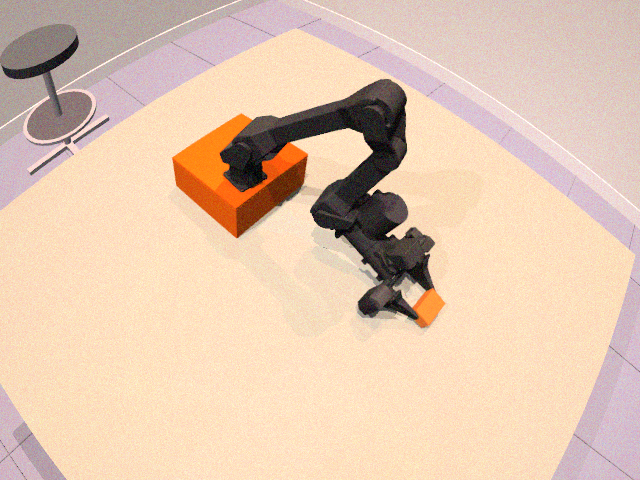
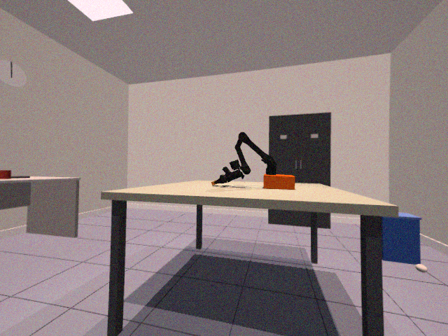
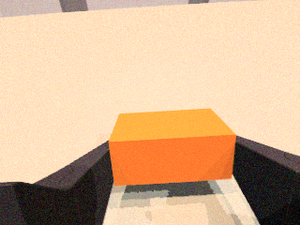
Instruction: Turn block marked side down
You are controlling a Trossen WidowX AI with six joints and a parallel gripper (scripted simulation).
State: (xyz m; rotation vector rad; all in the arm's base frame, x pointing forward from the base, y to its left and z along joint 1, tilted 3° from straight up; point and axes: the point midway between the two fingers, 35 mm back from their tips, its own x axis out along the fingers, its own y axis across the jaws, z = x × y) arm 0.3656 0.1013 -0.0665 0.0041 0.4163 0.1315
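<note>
The orange block lies 10 mm below my gripper tip.
</note>
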